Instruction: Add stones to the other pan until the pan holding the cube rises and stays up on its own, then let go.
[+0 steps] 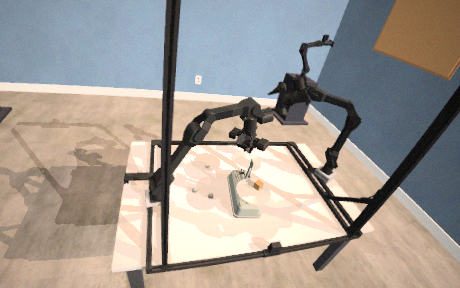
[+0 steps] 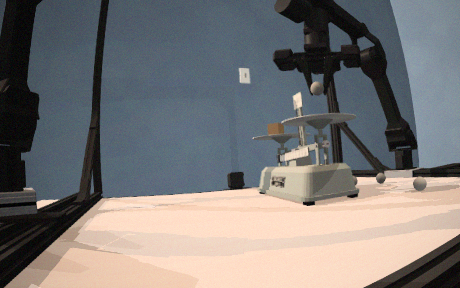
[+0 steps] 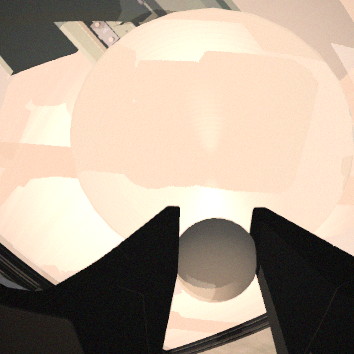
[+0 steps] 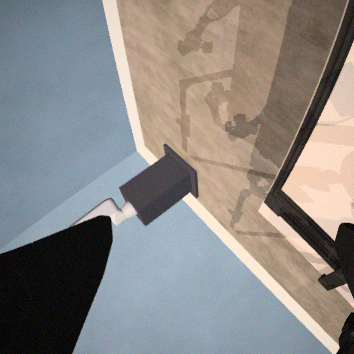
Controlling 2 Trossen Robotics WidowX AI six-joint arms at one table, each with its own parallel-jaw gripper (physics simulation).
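Frame: origin at the left arm's base, x right, y ahead, z up, level; centimetres.
Seen in the pictures: left gripper, fingertip midpoint: (image 1: 247,152) (image 2: 318,94) (image 3: 215,218); right gripper, fingertip midpoint: (image 1: 268,102) (image 4: 230,233); left arm's base, origin of the base link: (image 1: 156,196) (image 2: 404,169); right arm's base, origin of the base link: (image 1: 326,171) (image 2: 2,191).
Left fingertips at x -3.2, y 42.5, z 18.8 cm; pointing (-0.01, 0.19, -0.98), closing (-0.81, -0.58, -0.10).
Offsets run from my left fingertips to a thing's top centre. "pt": to the spot under its first point.
A grey-green balance scale {dx +8.9, dy -1.4, dz +2.4 cm} (image 1: 246,210) (image 2: 312,180) stands mid-table. A brown cube {dx +16.7, dy -0.9, dz -3.5 cm} (image 1: 258,185) (image 2: 276,128) sits on its lower pan {pt dx +21.0, dy +0.1, dz -6.6 cm} (image 2: 263,138). The other pan {dx -0.3, dy +0.9, dz -5.3 cm} (image 2: 337,116) (image 3: 211,105) rides higher and is bare. My left gripper (image 1: 249,150) (image 2: 317,86) (image 3: 215,218) is shut on a round grey stone {dx -0.6, dy +0.7, dz +2.4 cm} (image 2: 317,88) (image 3: 217,258) and holds it a little above the bare pan. Three loose stones {dx -14.6, dy -13.3, dz -18.1 cm} (image 1: 207,166) {dx +1.7, dy -24.5, dz -18.1 cm} (image 1: 194,190) {dx +6.8, dy -17.9, dz -18.1 cm} (image 1: 210,195) lie on the table left of the scale. My right gripper (image 1: 272,92) (image 4: 230,233) is open and empty, high beyond the table's far right corner.
A black frame (image 1: 229,258) rims the table, with a tall post (image 1: 169,114) at the left and a small block {pt dx +40.8, dy -2.4, dz -16.1 cm} (image 1: 274,248) (image 2: 236,180) on its front rail. A dark box (image 1: 294,111) (image 4: 158,186) stands on the floor behind the table.
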